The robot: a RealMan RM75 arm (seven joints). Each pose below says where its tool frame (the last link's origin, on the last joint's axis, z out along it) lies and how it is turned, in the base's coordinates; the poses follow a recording.
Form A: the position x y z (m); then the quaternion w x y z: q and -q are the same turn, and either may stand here.
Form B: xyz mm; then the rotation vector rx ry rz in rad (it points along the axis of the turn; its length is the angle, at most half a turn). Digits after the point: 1 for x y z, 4 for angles.
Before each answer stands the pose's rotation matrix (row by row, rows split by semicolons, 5 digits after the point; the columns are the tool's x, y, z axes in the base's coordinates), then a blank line. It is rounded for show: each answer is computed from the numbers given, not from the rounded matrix.
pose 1, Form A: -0.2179, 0.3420, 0.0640, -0.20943, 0.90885, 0.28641, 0.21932
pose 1, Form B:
0.73974 0.61247 0.27869; 0.42874 -0.74822 0.50631; 0.51862 -0.25505 -0.81608

-217.9, 342.0, 64.0, -2.5278, -0.7966, -0.6100
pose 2, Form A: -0.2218, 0.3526, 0.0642, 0.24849, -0.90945, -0.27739, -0.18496
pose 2, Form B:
0.77769 0.59646 0.19857; 0.41262 -0.72262 0.55459; 0.47428 -0.34937 -0.80809

-221.8, 352.6, 64.2, -2.4781, -0.7558, -0.5040
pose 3, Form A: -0.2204, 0.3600, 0.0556, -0.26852, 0.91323, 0.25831, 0.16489
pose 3, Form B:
0.81218 0.56034 0.16244; 0.38324 -0.72235 0.57562; 0.43989 -0.40525 -0.80142

-220.4, 360.0, 55.6, -2.4629, -0.6966, -0.4447
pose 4, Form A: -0.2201, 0.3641, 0.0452, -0.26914, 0.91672, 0.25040, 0.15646
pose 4, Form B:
0.82564 0.54332 0.15208; 0.37488 -0.72972 0.57181; 0.42165 -0.41510 -0.80617

-220.1, 364.1, 45.2, -2.4716, -0.6751, -0.4218
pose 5, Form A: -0.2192, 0.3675, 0.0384, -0.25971, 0.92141, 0.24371, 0.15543
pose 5, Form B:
0.83289 0.52985 0.15984; 0.36838 -0.74631 0.55436; 0.41302 -0.40284 -0.81678

-219.2, 367.5, 38.4, -2.4962, -0.6602, -0.4211
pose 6, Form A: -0.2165, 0.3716, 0.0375, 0.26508, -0.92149, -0.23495, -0.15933
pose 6, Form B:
0.83882 0.51748 0.16908; 0.34854 -0.74906 0.56341; 0.41820 -0.41367 -0.80869

-216.5, 371.6, 37.5, -2.4896, -0.6348, -0.4305
